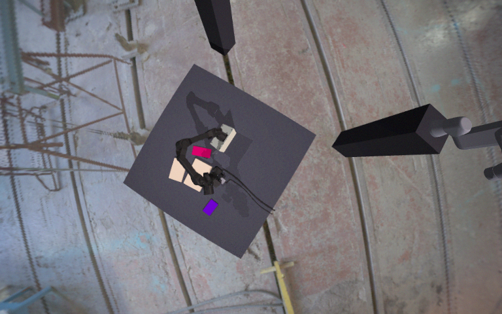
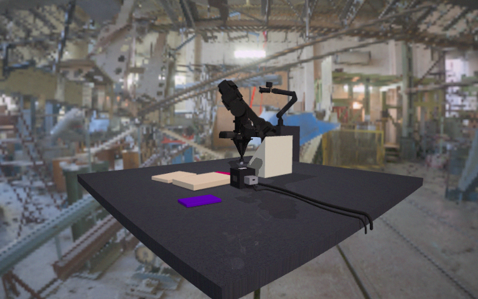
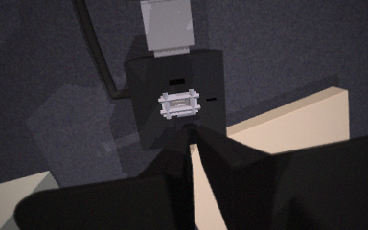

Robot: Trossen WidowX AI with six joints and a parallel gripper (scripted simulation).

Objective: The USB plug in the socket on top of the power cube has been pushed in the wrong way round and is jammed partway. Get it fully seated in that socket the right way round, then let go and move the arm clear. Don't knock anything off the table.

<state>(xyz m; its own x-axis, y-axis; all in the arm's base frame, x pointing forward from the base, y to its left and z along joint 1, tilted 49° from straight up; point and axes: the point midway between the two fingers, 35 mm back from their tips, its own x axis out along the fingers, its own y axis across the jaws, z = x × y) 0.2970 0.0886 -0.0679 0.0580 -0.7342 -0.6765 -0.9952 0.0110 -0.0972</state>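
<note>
My gripper tip is 6 cm above the USB socket. Also, from my gripper tip: purple card: 27 cm ahead, 11 cm to the left, 13 cm below; magenta card: 8 cm behind, 23 cm to the right, 13 cm below; black USB plug: 2 cm below.
</note>
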